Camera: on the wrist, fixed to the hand. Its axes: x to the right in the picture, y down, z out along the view.
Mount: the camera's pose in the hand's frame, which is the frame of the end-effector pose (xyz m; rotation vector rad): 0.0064 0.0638 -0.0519 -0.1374 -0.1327 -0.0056
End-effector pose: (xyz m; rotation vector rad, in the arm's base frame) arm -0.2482 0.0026 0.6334 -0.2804 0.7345 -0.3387
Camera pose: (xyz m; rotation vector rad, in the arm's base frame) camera -0.2668 0.0513 0.5695 -0.4309 0.6272 -0.2725
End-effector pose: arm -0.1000 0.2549 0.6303 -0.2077 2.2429 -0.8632
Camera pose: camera -0.1333 0.3284 0.6131 -0.3257 2.1789 -0.6782
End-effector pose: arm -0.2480 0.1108 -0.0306 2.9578 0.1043 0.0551
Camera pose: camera -0.2396 0.0580 0.0322 2.8142 0.0869 -0.1294
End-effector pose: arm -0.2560 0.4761 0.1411 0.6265 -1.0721 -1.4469
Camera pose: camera -0.1824 0.4624 0.1757 0.4409 -1.0631 -1.5698
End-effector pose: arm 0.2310 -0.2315 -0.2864 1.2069 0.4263 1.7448
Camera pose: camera 0.1539 -0.2468 -0.2612 1.2126 0.2273 1.6499
